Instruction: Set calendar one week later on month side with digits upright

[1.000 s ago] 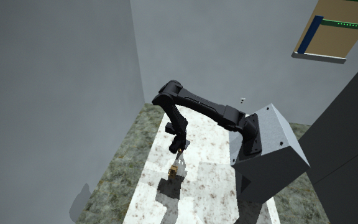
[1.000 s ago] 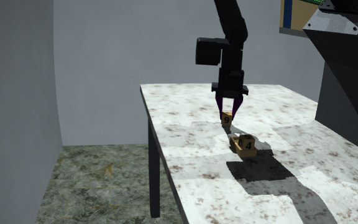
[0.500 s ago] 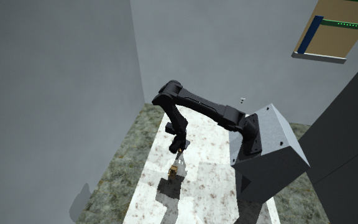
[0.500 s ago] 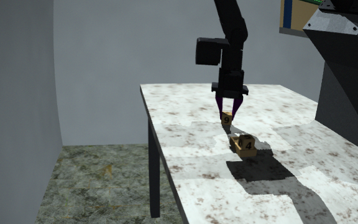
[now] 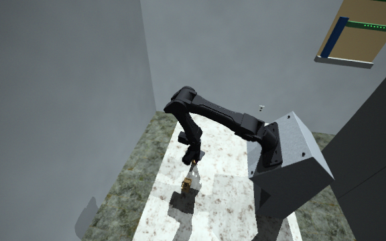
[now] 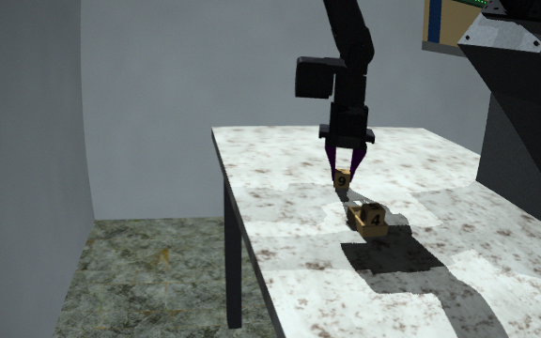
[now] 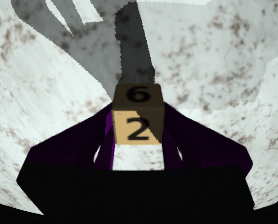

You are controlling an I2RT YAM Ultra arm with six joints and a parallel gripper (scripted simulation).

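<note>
The wooden digit cube lies right at my hand.
</note>
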